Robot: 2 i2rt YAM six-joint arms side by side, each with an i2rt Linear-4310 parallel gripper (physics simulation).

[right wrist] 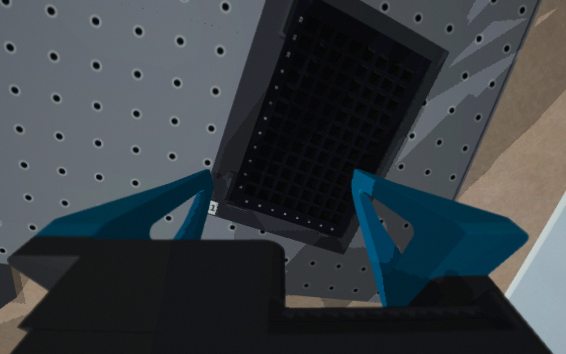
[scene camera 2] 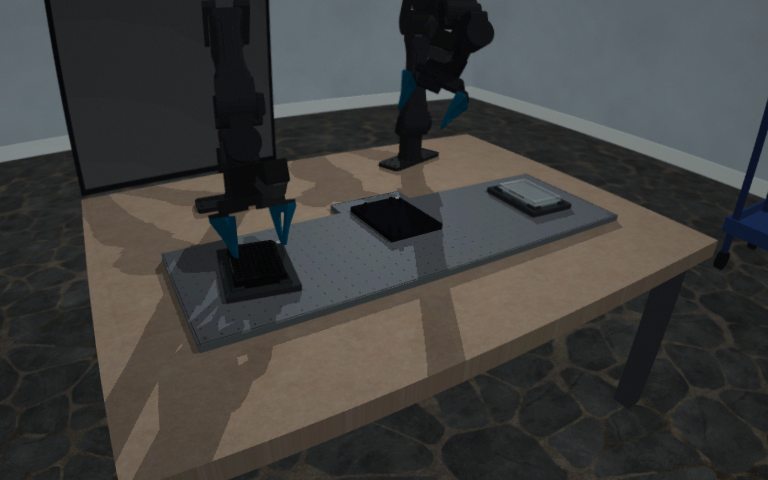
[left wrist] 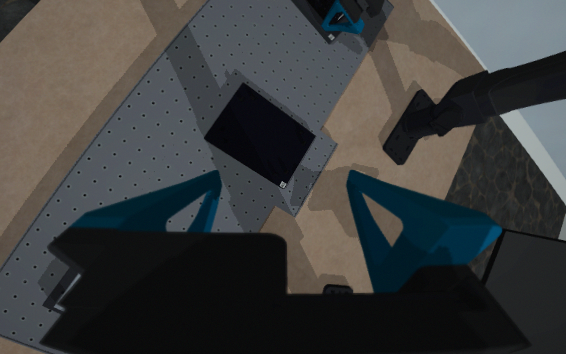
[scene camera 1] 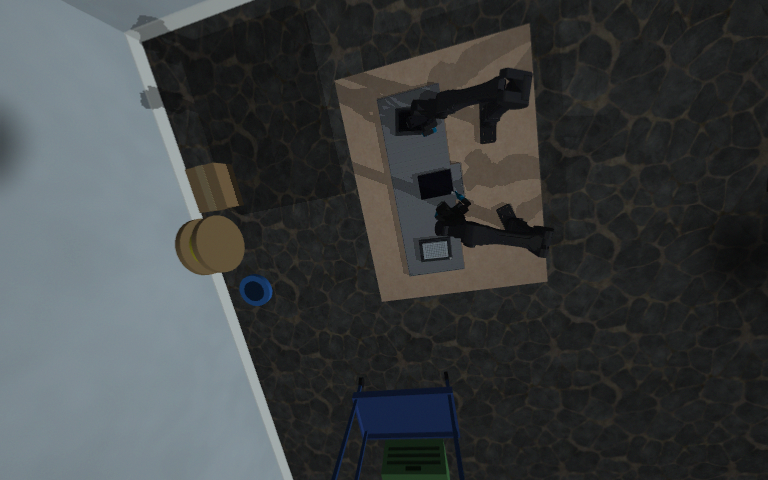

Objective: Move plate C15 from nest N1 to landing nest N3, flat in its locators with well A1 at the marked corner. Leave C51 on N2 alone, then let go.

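Observation:
A black well plate (right wrist: 330, 125) (scene camera 2: 260, 268) sits in a dark nest (right wrist: 250, 95) (scene camera 2: 263, 292) at scene camera 2's left; a white tag (right wrist: 213, 207) marks one nest corner. My right gripper (right wrist: 282, 177) (scene camera 2: 259, 249) is open, its fingertips low over the plate, near opposite long sides. A flat black nest (scene camera 1: 434, 183) (scene camera 2: 396, 219) (left wrist: 260, 135) is mid-board; whether it holds anything is too dark to tell. A pale plate (scene camera 1: 434, 249) (scene camera 2: 529, 192) sits in another dark nest (scene camera 2: 534, 211). My left gripper (scene camera 1: 445, 202) (scene camera 2: 421, 118) (left wrist: 283, 177) is open, raised and empty. Plate and nest names are unreadable.
The nests stand on a grey perforated board (scene camera 1: 416, 152) (scene camera 2: 334, 266) (left wrist: 150, 115) on a wooden table (scene camera 1: 368, 226) (scene camera 2: 351, 362). A dark panel (scene camera 2: 164, 84) stands behind the right arm. A blue cart (scene camera 1: 404, 413) stands apart from the table.

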